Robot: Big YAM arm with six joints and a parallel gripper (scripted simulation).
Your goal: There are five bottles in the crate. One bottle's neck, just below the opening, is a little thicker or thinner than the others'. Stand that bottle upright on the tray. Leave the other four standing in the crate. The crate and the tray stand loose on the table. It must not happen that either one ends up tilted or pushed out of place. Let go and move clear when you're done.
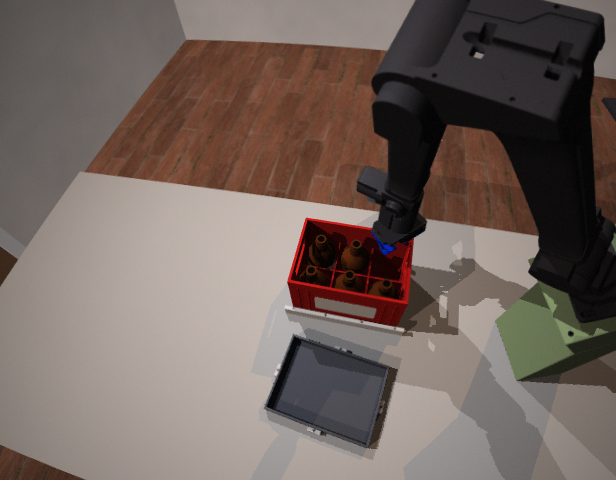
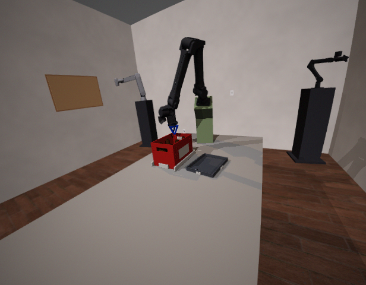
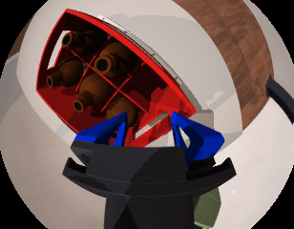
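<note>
The crate is 110 mm below my hand, 100 mm ahead of it and 30 mm to the left of it. From my hand the other things lie so: dark grey tray 290 mm to the left, 180 mm below, 150 mm ahead; then brown bottle 190 mm ahead, 100 mm below, 50 mm to the left.
</note>
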